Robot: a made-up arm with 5 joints.
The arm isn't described. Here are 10 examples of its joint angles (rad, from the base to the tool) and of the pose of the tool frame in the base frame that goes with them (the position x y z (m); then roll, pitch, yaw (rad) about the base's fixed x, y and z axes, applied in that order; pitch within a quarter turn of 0, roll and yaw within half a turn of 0).
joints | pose
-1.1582 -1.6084 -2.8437 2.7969 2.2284 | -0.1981 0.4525 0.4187 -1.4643 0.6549 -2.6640
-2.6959 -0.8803 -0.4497 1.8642 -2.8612 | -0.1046 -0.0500 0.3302 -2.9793 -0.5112 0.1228
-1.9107 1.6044 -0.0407 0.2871 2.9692 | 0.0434 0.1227 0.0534 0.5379 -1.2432 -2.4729
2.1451 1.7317 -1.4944 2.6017 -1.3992 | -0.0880 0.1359 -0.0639 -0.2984 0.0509 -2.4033
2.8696 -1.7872 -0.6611 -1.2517 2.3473 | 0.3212 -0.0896 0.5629 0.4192 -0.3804 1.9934
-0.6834 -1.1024 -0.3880 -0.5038 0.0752 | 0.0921 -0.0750 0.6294 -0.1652 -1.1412 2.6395
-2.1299 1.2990 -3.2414 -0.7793 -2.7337 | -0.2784 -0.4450 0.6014 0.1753 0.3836 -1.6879
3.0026 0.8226 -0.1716 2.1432 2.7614 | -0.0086 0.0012 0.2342 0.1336 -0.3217 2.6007
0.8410 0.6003 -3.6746 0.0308 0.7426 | 0.0617 0.0690 0.9060 -0.0664 -0.0722 -1.5556
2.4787 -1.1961 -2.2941 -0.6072 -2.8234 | 0.4659 -0.3637 0.6635 -0.4169 -0.8879 2.9975
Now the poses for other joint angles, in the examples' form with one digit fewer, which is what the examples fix.
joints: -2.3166 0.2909 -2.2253 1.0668 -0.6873
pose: -0.377 -0.408 0.692 2.499 -0.631 -1.413
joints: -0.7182 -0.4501 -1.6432 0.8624 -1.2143
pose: 0.218 -0.190 0.811 1.932 -0.335 0.729
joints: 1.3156 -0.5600 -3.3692 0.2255 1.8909
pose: -0.131 -0.503 0.760 0.539 -0.169 0.018
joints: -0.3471 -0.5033 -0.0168 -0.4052 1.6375
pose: 0.248 -0.090 0.336 -2.217 0.053 -1.958
